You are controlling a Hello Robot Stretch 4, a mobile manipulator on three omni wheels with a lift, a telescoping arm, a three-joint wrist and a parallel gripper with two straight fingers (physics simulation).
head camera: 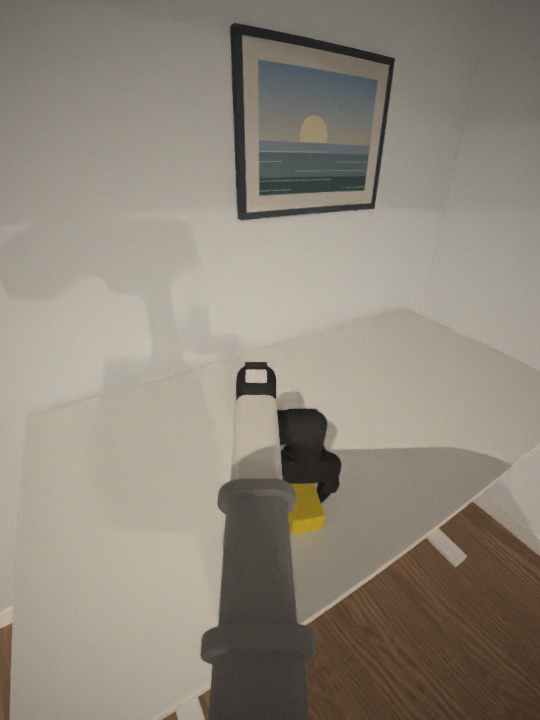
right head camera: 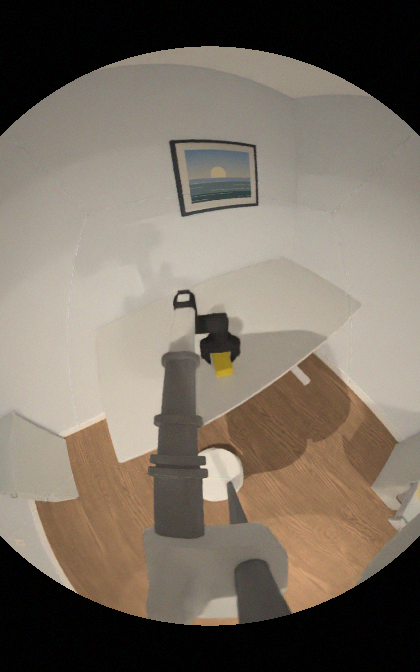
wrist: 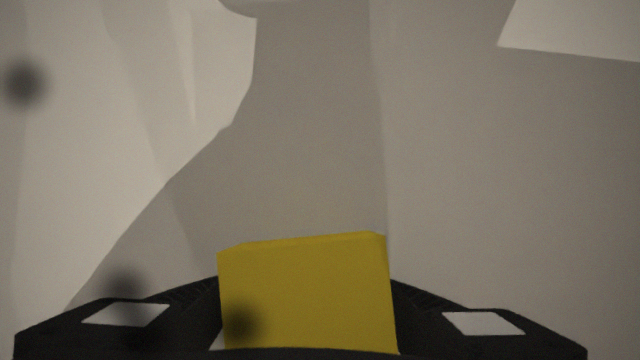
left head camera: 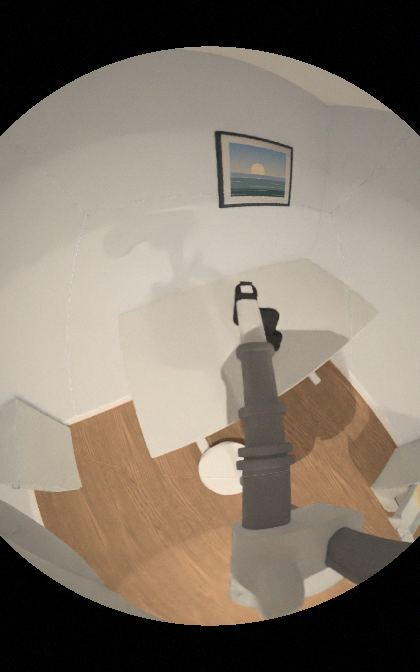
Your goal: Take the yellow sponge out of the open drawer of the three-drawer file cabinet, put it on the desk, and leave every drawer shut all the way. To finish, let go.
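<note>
The yellow sponge [head camera: 306, 511] [right head camera: 222, 364] [wrist: 307, 295] is at the desk top [head camera: 406, 378] [left head camera: 170, 350] [right head camera: 135, 375], right of the arm and near the front edge. It appears to rest there. My gripper [head camera: 310, 494] [right head camera: 221, 356] [wrist: 306, 303] points down at the desk and is open. The sponge stands between the spread fingers, with a gap beside it at the left finger in the wrist view. The arm hides part of the sponge in the head view. I cannot make out the three-drawer file cabinet or its drawers for certain.
A round white seat [left head camera: 220, 467] [right head camera: 222, 475] stands at the desk's front edge. A pale box-shaped unit [left head camera: 40, 445] [right head camera: 35, 460] is at the left. Another pale piece of furniture [left head camera: 402, 467] [right head camera: 402, 470] is cut off at the right. A framed picture [head camera: 313, 122] hangs behind the desk.
</note>
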